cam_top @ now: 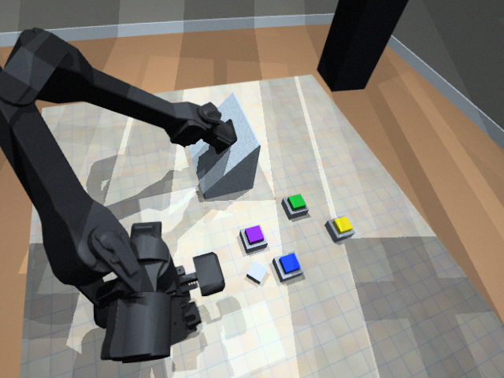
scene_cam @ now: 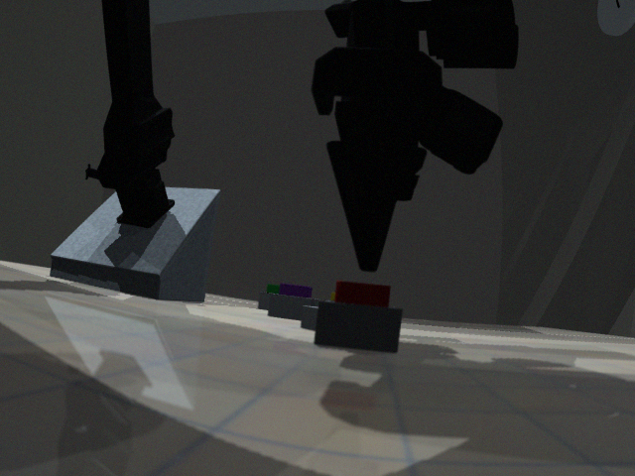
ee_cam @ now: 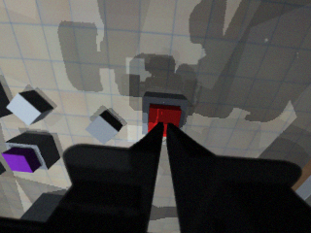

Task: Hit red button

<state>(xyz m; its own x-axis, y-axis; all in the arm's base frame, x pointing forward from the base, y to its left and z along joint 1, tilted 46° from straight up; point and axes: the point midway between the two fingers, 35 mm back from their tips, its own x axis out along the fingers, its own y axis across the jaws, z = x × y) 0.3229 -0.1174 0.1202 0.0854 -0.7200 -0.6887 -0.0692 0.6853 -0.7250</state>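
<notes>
The red button is 2 cm below my gripper tip. From my gripper tip the other things lie so: pale block (2 cm behind, 17 cm to the left, 4 cm below); then purple button (10 cm behind, 19 cm to the left, 2 cm below); then grey block (4 cm behind, 8 cm to the left, 4 cm below).
</notes>
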